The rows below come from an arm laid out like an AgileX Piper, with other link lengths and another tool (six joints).
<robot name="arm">
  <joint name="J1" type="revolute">
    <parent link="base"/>
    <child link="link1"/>
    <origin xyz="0 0 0.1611" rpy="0 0 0"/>
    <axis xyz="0 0 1"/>
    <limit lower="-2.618" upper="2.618"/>
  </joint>
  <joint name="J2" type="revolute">
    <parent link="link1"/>
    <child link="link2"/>
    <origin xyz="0 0 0" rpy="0 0 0"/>
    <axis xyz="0 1 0"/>
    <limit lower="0" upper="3.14"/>
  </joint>
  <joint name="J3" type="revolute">
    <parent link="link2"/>
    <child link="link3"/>
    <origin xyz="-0.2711 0 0.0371" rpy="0 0 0"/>
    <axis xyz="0 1 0"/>
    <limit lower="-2.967" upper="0"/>
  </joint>
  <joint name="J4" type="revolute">
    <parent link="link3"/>
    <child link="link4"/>
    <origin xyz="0.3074 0 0.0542" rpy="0 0 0"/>
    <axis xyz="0.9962 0 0.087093"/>
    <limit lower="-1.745" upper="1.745"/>
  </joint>
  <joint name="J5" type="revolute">
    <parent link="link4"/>
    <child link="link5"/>
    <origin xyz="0 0 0" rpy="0 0 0"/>
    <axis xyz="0 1 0"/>
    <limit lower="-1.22" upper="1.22"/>
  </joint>
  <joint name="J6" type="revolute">
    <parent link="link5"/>
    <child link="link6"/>
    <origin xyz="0.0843 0 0.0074" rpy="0 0 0"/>
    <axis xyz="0.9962 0 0.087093"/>
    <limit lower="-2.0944" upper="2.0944"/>
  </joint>
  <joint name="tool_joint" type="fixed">
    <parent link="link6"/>
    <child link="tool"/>
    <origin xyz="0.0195 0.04 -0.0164" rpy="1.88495 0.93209 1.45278"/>
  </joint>
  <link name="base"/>
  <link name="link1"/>
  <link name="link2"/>
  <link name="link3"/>
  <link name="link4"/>
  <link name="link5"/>
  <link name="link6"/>
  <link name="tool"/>
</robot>
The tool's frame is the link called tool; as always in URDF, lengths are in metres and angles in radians.
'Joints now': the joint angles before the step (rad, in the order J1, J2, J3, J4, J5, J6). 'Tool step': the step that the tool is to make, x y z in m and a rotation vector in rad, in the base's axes. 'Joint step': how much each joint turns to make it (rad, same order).
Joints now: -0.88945 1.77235 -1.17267 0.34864 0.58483 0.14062
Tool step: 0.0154 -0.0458 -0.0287 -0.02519 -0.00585 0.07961
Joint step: -0.04583 0.20711 -0.19005 0.09574 0.00255 -0.20098
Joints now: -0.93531 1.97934 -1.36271 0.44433 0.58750 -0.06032
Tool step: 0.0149 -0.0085 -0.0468 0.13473 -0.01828 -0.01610
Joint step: 0.00007 0.15907 -0.06990 0.13044 0.02585 -0.05111
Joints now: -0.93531 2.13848 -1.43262 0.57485 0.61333 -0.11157
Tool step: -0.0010 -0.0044 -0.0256 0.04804 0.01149 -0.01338
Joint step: -0.00995 0.06762 -0.01788 0.03081 0.00137 -0.01654
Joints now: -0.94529 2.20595 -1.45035 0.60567 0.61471 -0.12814
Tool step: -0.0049 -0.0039 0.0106 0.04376 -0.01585 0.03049
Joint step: -0.02192 -0.00173 -0.02867 0.02422 0.08403 -0.03247
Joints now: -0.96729 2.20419 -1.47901 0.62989 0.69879 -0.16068
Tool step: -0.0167 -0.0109 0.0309 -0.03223 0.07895 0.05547
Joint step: -0.03141 -0.04996 -0.05366 -0.16093 0.11636 0.05908
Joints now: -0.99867 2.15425 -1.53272 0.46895 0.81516 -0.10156
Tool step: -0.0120 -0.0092 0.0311 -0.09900 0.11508 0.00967
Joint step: -0.00465 -0.05986 -0.04634 -0.21393 0.05911 0.11121
